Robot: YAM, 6 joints.
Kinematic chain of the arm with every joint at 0, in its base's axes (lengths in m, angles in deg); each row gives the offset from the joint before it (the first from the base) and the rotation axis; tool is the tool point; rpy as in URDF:
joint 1: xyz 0 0 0.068 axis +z
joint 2: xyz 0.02 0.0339 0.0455 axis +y
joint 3: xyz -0.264 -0.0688 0 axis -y
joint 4: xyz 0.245 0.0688 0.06 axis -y
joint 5: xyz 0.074 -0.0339 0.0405 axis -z
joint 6: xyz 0.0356 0 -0.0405 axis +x
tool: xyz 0 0 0 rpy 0 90 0
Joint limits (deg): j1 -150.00..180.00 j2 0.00..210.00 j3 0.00..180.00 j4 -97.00..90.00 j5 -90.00..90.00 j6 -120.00..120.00
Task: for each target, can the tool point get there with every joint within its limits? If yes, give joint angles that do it. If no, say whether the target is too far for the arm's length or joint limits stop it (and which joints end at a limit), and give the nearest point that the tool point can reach.
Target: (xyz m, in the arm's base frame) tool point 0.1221 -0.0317 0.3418
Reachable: yes | joints -22.50 28.20 37.14 -5.53 -29.34 -26.36
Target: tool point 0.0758 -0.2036 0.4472
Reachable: yes | joints -75.93 62.11 77.03 -26.83 -42.50 81.96
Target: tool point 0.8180 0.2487 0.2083
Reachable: no: too far | nearest point 0.6141 0.1867 0.1841 | short by 0.214 m
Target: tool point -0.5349 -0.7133 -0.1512
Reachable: no: too far | nearest point -0.3713 -0.4951 -0.0684 | short by 0.285 m
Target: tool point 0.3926 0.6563 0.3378
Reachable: no: too far | nearest point 0.3179 0.5314 0.2940 | short by 0.152 m
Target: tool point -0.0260 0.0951 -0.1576
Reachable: yes | joints 124.53 186.02 58.46 -44.25 65.79 -58.01
